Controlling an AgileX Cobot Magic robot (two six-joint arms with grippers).
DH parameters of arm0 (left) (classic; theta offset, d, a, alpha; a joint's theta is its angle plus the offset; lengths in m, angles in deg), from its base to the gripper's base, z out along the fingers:
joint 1: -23.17 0.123 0 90
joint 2: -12.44 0 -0.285 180
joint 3: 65.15 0 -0.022 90
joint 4: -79.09 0.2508 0 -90
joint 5: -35.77 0 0.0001 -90
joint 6: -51.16 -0.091 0 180
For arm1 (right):
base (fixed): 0 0 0 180
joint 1: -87.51 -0.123 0 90
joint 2: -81.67 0 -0.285 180
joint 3: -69.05 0 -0.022 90
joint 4: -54.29 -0.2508 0 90
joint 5: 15.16 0 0.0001 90
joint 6: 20.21 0.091 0 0
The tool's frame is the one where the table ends.
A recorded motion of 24 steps. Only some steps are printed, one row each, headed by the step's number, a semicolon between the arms.
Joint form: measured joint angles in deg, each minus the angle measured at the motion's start. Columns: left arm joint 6, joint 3, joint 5, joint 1, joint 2, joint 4; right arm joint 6, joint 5, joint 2, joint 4, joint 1, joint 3.
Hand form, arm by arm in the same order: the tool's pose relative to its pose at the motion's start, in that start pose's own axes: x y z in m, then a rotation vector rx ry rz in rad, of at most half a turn. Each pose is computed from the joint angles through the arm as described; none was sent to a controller.
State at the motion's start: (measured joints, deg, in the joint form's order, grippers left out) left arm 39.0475 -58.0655 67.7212 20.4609 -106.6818 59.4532; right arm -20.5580 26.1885 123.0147 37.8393 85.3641 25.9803
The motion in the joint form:
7: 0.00 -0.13 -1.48 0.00 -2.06 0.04; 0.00 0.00 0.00 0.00 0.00 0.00
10: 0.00 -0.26 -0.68 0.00 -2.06 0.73; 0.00 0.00 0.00 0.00 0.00 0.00
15: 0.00 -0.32 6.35 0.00 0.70 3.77; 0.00 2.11 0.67 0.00 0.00 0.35
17: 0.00 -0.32 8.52 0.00 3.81 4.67; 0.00 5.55 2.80 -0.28 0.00 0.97
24: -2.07 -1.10 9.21 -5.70 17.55 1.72; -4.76 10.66 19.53 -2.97 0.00 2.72
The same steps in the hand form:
7: 0.0014 0.0032 0.0128 -0.0086 0.0079 -0.0053; 0.0000 0.0000 0.0000 0.0000 0.0000 0.0000
10: 0.0021 0.0033 0.0125 -0.0114 0.0206 0.0054; 0.0000 0.0000 0.0000 0.0000 0.0000 0.0000
15: 0.0075 0.0004 -0.0058 -0.0130 0.0988 0.0570; 0.0015 0.0001 0.0013 0.0009 0.0422 0.0011
17: 0.0056 -0.0032 -0.0256 -0.0134 0.0845 0.0784; 0.0034 0.0001 0.0067 0.0024 0.1275 0.0099
24: -0.0014 -0.0582 -0.1121 0.0771 -0.1404 0.2084; 0.0050 -0.0058 0.0606 0.0025 0.4655 0.0201

